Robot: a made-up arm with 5 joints. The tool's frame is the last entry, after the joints. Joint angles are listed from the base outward. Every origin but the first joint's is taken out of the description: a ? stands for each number. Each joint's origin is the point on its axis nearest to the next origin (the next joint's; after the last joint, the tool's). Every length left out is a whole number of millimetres.
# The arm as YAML. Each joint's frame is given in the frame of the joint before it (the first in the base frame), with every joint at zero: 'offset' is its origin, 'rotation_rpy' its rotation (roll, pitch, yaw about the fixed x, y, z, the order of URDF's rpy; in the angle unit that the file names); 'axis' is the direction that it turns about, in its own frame. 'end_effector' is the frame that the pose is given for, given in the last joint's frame.
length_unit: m
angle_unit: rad
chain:
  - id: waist
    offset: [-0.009, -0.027, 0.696]
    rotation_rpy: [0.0, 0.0, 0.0]
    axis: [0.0, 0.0, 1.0]
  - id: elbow
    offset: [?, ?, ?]
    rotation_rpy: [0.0, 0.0, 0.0]
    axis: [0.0, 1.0, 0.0]
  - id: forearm
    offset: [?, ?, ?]
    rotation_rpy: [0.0, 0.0, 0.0]
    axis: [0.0, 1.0, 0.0]
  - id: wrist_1
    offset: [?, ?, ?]
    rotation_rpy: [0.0, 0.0, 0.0]
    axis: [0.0, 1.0, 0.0]
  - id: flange
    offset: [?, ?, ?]
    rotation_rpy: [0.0, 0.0, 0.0]
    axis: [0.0, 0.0, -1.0]
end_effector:
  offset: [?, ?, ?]
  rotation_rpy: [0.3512, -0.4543, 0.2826]
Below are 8 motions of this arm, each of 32 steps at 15 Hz.
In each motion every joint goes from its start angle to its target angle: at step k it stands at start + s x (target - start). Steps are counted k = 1, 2, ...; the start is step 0. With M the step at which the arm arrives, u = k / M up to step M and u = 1 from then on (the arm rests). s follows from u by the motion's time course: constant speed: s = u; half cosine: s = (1 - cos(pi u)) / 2; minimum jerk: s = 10 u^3 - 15 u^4 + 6 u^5.
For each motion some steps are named. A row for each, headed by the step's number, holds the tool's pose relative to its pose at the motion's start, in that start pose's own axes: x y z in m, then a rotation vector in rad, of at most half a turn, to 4 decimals.
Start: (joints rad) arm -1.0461 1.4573 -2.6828 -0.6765 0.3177
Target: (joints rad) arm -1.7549 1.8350 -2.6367 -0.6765 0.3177
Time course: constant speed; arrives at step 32
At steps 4, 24, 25, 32:
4: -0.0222 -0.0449 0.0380 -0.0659 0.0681 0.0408
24: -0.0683 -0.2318 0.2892 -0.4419 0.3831 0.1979
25: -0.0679 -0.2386 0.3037 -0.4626 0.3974 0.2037
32: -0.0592 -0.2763 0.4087 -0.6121 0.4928 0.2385

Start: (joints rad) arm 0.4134 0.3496 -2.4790 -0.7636 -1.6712
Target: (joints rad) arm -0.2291 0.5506 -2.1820 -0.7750 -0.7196
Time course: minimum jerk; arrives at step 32
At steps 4, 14, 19, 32:
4: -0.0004 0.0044 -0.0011 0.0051 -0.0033 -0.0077
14: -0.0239 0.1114 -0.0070 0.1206 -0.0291 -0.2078
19: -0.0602 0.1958 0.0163 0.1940 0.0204 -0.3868
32: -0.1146 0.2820 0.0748 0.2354 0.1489 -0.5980

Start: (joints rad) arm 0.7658 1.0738 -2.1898 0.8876 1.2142
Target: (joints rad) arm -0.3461 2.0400 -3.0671 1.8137 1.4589
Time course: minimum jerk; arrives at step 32
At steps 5, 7, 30, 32:
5: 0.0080 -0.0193 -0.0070 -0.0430 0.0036 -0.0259
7: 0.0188 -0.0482 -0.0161 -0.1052 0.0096 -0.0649
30: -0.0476 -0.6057 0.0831 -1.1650 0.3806 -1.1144
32: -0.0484 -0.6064 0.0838 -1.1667 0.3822 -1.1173

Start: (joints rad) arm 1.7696 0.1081 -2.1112 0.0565 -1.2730
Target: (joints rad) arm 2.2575 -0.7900 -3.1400 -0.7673 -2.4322
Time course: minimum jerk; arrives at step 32
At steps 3, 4, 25, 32:
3: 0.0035 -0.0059 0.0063 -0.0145 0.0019 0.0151
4: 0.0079 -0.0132 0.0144 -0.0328 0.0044 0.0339
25: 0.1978 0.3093 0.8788 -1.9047 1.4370 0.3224
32: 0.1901 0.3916 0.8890 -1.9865 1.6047 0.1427

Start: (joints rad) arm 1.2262 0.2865 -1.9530 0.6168 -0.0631
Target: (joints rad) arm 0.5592 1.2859 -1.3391 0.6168 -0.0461
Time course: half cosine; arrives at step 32
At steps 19, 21, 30, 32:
19: -0.6056 0.0030 0.0646 -0.0603 0.8356 -0.7471
21: -0.6713 0.0423 0.1036 -0.0563 0.9273 -0.8770
30: -0.7979 0.1992 0.2164 -0.0158 1.1426 -1.2689
32: -0.8008 0.2062 0.2204 -0.0133 1.1494 -1.2843

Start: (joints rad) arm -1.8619 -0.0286 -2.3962 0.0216 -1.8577
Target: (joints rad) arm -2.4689 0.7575 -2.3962 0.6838 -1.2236
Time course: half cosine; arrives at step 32
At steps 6, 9, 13, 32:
6: 0.0037 0.0326 -0.0464 0.1031 -0.0538 -0.0549
9: 0.0067 0.0787 -0.0952 0.2256 -0.1064 -0.1299
13: 0.0093 0.1772 -0.1631 0.4409 -0.1709 -0.2863
32: 0.0247 0.6383 -0.1690 1.1910 -0.0921 -1.0952

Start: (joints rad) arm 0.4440 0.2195 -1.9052 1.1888 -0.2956
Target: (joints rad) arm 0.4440 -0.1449 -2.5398 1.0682 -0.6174
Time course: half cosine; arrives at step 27
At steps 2, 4, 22, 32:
2: 0.0044 0.0008 0.0054 -0.0055 -0.0093 0.0114
4: 0.0172 0.0037 0.0215 -0.0221 -0.0363 0.0451
22: 0.1470 0.2007 0.4138 -0.4970 -0.5376 0.7741
32: 0.1418 0.2305 0.4493 -0.5543 -0.5769 0.8402

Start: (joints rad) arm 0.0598 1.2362 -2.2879 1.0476 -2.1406
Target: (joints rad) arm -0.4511 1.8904 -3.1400 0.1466 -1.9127
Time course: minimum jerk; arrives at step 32
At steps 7, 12, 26, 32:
7: -0.0204 0.0140 0.0137 -0.0708 0.0487 -0.0452
12: -0.0692 0.0636 0.0486 -0.2592 0.1880 -0.1731
26: -0.1199 0.3061 0.1132 -0.8055 0.7280 -0.6010
32: -0.1158 0.3251 0.1139 -0.8386 0.7724 -0.6296

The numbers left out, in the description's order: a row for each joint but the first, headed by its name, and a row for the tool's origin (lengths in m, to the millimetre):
elbow: -0.011 -0.015 0.0
forearm: 0.011 0.0 0.177
wrist_1: 0.104 0.0 -0.313
flange: 0.11 0.0 -0.152
tool: -0.003 -0.015 0.0

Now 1 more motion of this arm.
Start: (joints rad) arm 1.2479 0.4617 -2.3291 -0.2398 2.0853
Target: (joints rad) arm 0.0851 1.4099 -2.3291 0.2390 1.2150
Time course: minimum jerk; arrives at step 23
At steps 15, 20, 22, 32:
15: 0.6582 -0.2687 0.0740 -0.7733 -0.4505 1.2142
20: 0.8234 -0.2519 0.2286 -1.1245 -0.5483 1.2927
22: 0.8341 -0.2497 0.2432 -1.1537 -0.5551 1.2923
32: 0.8346 -0.2496 0.2439 -1.1550 -0.5554 1.2922

